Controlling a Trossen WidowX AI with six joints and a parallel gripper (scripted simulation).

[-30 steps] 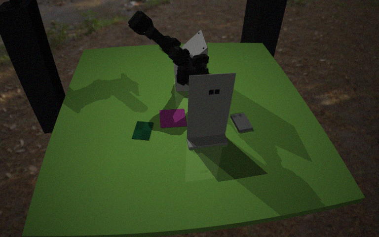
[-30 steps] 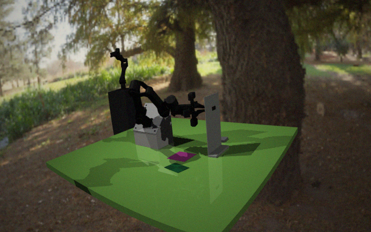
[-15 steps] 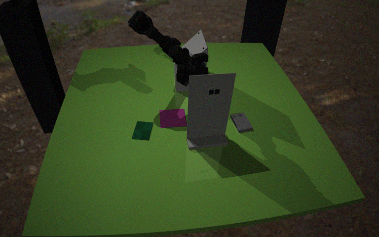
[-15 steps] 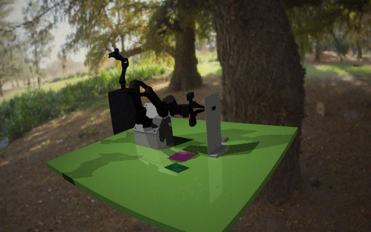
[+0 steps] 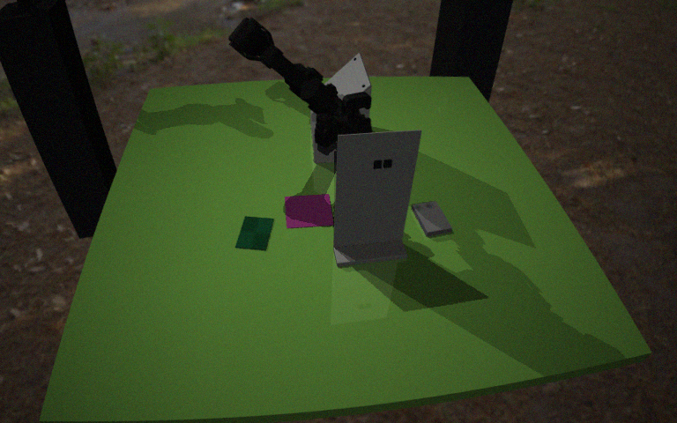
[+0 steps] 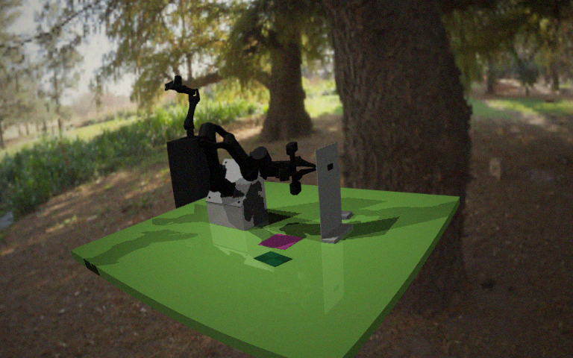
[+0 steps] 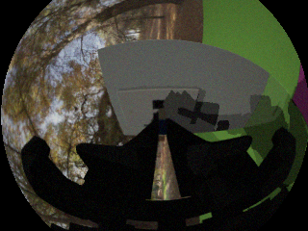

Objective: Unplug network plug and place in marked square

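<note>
The magenta square lies 25 cm below my gripper tip, 12 cm to the right of it and 11 cm behind it. Also, from my gripper tip: grey upright panel (10 cm below, 5 cm ahead); then dark green square (27 cm to the right, 25 cm below, 6 cm behind); then small grey block (24 cm below, 19 cm to the left).
</note>
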